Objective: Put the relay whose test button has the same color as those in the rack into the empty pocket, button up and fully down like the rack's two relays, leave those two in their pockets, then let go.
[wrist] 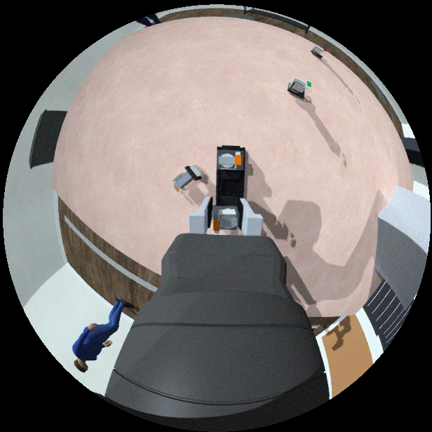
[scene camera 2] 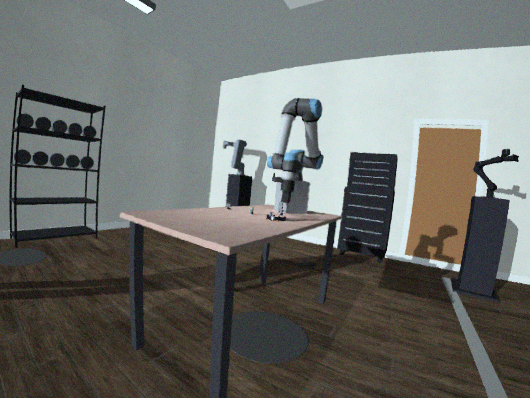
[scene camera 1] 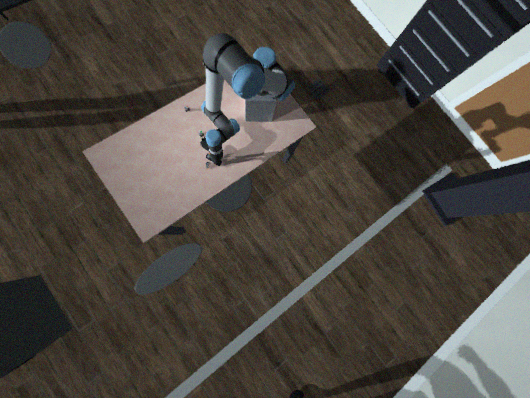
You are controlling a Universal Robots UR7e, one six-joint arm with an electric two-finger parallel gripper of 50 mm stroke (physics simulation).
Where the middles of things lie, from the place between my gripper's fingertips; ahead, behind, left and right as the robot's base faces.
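With the black rack (wrist: 229, 183) in the scene, my hand is 3 cm above it. My hand is also 1 cm short of the rack and 2 cm to the left of it.
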